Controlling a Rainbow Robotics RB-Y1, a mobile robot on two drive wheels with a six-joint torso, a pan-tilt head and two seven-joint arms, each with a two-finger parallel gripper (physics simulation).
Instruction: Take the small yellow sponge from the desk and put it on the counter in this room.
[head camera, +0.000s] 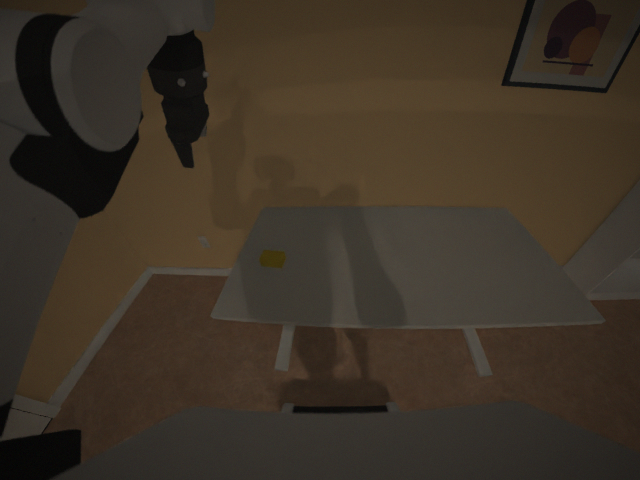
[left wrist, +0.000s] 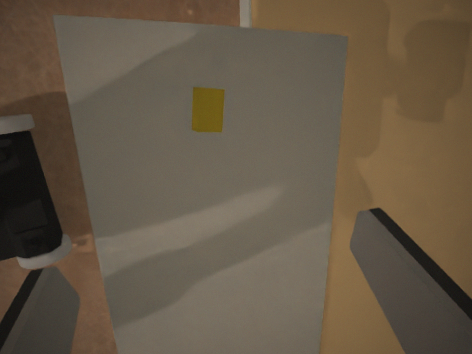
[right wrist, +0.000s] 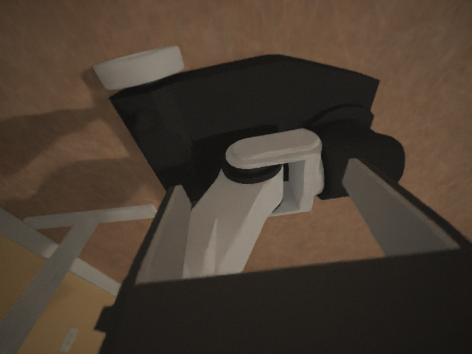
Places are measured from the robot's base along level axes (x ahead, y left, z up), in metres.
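Pixels of known places: left gripper, between the fingertips: (head camera: 195, 150) (left wrist: 216, 255); right gripper, between the fingertips: (right wrist: 263, 183).
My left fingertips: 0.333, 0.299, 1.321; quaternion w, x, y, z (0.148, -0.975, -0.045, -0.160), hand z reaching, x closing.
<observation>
Behind a point stands the place of what it marks, as x, y, z.
The small yellow sponge (head camera: 272, 258) {0.538, 0.277, 0.766} (left wrist: 208, 110) {0.550, 0.286, 0.766} lies flat on the grey desk (head camera: 439, 268) {0.482, -0.454, 0.721} (left wrist: 270, 70) {0.756, 0.363, 0.721}, near the desk's left end in the head view. My left gripper (head camera: 188, 163) (left wrist: 216, 255) {0.333, 0.299, 1.321} is open and empty, raised well above the desk, pointing down. In the left wrist view the sponge lies beyond the fingertips, in the upper middle. My right gripper (right wrist: 263, 183) {-0.227, -0.225, 0.535} is open and empty, over the robot's own base, away from the desk and sponge. The counter does not show in these views.
A tan wall (head camera: 392, 155) {1.037, -0.335, 1.013} stands behind the desk, with a framed picture (head camera: 555, 88) {0.980, -1.075, 1.365} at the upper right. Desk legs (head camera: 285, 348) (right wrist: 55, 265) {0.630, 0.307, 0.276} stand on the brown floor (head camera: 206, 356) {0.368, 0.888, 0.001}. The robot's dark base (left wrist: 20, 195) {0.006, 0.017, 0.191} (right wrist: 280, 95) {-0.322, -0.155, 0.170} shows in both wrist views.
</observation>
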